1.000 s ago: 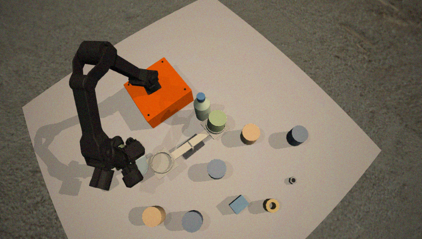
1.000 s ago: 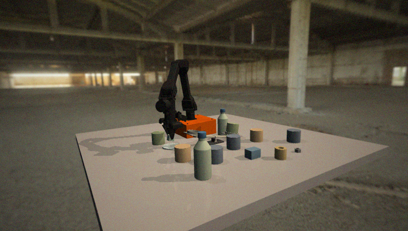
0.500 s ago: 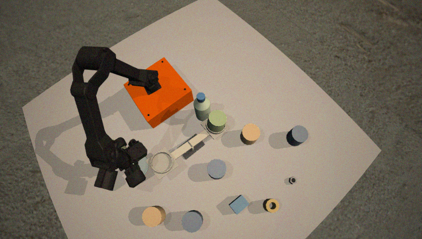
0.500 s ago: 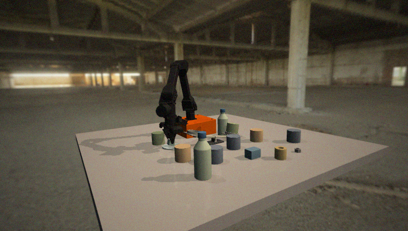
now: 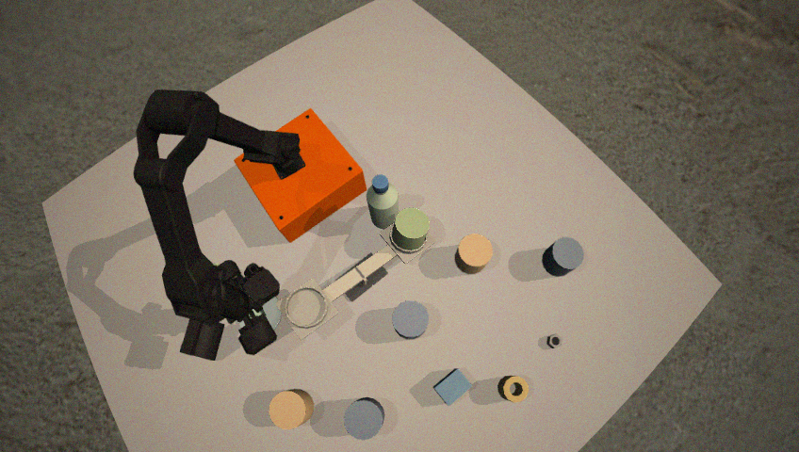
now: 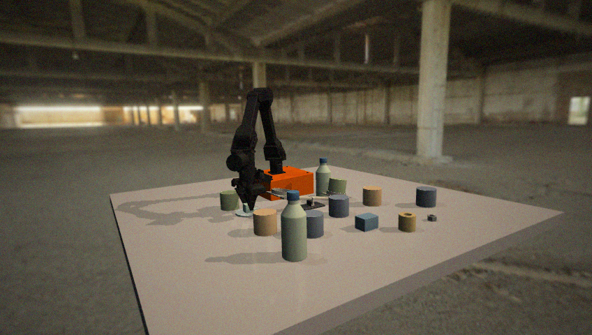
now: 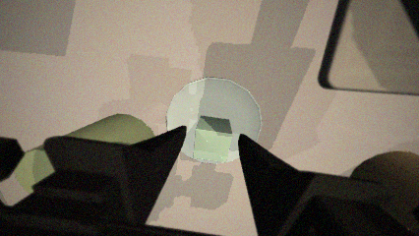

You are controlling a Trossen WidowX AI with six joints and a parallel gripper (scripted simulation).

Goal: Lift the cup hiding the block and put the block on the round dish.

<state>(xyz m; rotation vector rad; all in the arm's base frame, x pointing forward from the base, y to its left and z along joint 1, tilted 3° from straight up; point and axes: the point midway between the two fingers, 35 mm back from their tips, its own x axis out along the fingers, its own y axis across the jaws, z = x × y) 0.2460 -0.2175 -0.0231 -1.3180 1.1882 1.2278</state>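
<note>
The pale green block is right at my gripper tip. Also, from my gripper tip: pale round dish (10 mm below); then small nut (380 mm ahead, 500 mm to the left, 10 mm below).
</note>
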